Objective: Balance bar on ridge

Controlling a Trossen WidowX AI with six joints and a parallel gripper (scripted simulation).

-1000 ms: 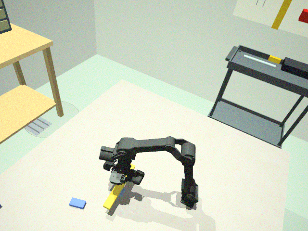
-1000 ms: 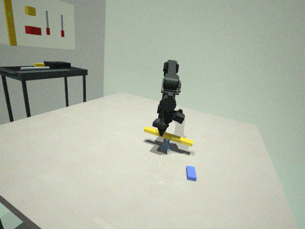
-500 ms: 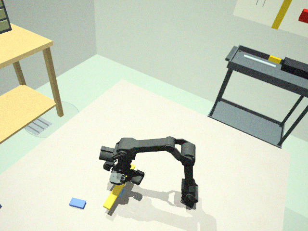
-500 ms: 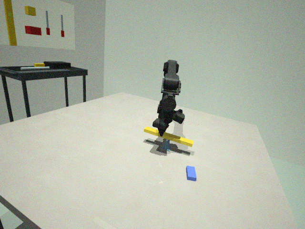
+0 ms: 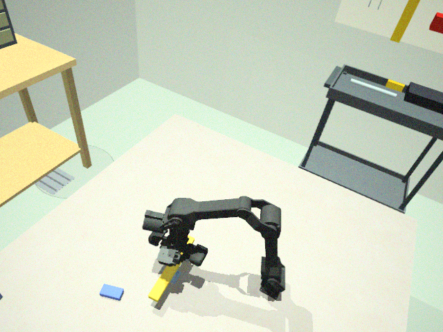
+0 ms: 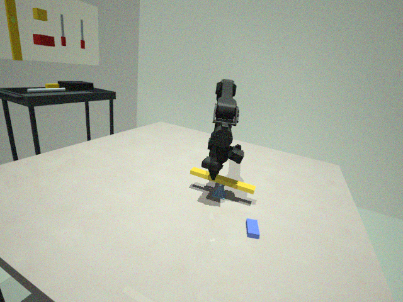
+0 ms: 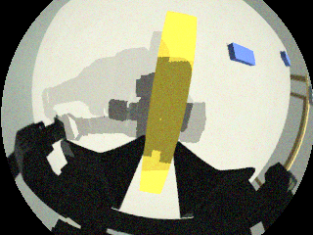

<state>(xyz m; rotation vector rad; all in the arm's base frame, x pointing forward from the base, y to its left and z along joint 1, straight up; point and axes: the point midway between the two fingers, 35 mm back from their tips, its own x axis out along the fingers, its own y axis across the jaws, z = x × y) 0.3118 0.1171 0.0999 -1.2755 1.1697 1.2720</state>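
Now: the yellow bar 30 mm to the left of my gripper tip. The rest, counted from my gripper tip: flat blue block 180 mm to the left, 130 mm ahead, 60 mm below.
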